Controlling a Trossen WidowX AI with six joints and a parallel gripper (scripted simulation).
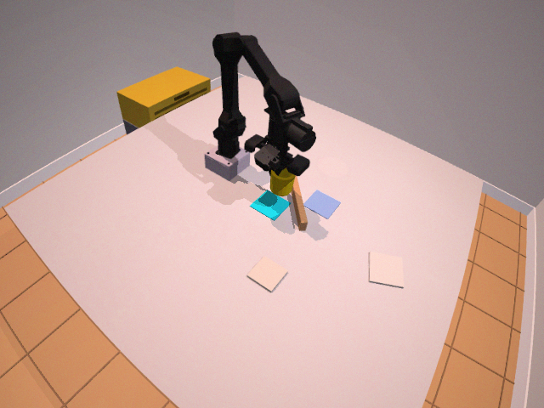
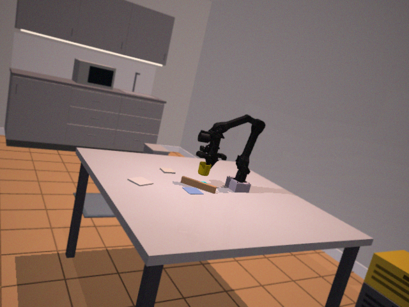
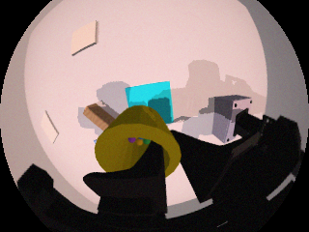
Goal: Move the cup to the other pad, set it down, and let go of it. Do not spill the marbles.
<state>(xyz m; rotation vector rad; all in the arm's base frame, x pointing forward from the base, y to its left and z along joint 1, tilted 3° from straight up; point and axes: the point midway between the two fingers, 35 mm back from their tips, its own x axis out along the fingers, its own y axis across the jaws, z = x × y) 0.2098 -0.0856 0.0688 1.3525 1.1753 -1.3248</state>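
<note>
The cyan pad lies 10 mm ahead of my gripper tip, 10 mm to the right of it and 110 mm below it. The rest, counted from my gripper tip: yellow cup 20 mm ahead; then wooden bar 80 mm ahead, 30 mm to the left, 90 mm below.
</note>
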